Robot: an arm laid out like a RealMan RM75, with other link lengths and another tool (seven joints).
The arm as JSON. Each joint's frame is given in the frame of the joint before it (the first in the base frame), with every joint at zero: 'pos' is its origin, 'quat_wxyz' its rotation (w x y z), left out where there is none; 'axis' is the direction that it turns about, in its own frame. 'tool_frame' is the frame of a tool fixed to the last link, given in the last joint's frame.
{
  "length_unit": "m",
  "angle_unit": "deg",
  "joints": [
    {
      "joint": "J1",
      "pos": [
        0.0,
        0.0,
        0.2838
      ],
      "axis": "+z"
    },
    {
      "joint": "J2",
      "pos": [
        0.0,
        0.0,
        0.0
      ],
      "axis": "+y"
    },
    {
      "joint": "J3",
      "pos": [
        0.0,
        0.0,
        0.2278
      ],
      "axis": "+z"
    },
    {
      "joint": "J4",
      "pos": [
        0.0,
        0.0,
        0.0
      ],
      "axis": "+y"
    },
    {
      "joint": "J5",
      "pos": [
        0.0,
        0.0,
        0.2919
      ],
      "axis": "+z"
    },
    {
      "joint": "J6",
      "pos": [
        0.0,
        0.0,
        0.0
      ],
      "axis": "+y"
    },
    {
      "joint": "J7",
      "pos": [
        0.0,
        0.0,
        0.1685
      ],
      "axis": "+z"
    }
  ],
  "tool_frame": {
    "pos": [
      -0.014,
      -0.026,
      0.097
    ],
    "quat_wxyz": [
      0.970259,
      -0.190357,
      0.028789,
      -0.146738
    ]
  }
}
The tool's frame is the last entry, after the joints.
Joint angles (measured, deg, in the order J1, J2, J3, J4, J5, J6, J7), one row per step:
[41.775, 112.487, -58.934, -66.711, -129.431, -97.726, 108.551]
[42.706, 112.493, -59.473, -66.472, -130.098, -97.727, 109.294]
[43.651, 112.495, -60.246, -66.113, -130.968, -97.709, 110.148]
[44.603, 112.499, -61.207, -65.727, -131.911, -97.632, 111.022]
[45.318, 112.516, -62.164, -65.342, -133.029, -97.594, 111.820]
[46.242, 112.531, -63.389, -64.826, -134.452, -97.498, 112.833]
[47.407, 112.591, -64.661, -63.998, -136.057, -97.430, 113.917]
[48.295, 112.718, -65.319, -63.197, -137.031, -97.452, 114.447]
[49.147, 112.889, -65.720, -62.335, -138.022, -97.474, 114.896]
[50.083, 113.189, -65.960, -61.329, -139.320, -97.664, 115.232]
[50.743, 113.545, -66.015, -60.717, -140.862, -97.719, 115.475]
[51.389, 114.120, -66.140, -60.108, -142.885, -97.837, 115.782]
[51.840, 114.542, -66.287, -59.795, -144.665, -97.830, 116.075]
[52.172, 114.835, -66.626, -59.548, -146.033, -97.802, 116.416]
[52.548, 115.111, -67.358, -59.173, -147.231, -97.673, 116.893]
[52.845, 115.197, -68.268, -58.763, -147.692, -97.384, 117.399]
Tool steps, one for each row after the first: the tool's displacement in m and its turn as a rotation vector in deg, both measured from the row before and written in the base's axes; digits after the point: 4 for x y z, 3 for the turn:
[-0.0037, 0.0010, -0.0030, -0.374, -0.808, 0.028]
[-0.0024, 0.0005, -0.0042, -0.511, -1.133, -0.120]
[-0.0020, 0.0004, -0.0048, -0.536, -1.333, -0.082]
[0.0009, -0.0002, -0.0046, -0.510, -1.529, -0.277]
[0.0012, 0.0000, -0.0054, -0.548, -1.980, -0.319]
[0.0015, -0.0002, -0.0063, -0.674, -2.176, -0.393]
[0.0005, -0.0006, -0.0049, -0.614, -1.228, -0.220]
[0.0010, -0.0004, -0.0043, -0.514, -1.071, -0.315]
[0.0020, -0.0012, -0.0047, -0.693, -1.236, -0.382]
[0.0031, -0.0001, -0.0028, -0.245, -1.300, -0.287]
[0.0046, -0.0011, -0.0039, -0.367, -1.697, -0.390]
[0.0041, 0.0000, -0.0019, -0.036, -1.552, -0.220]
[0.0034, -0.0002, -0.0017, -0.059, -1.368, -0.178]
[0.0031, -0.0008, -0.0032, -0.215, -1.484, -0.121]
[0.0014, -0.0005, -0.0034, -0.200, -0.995, -0.033]

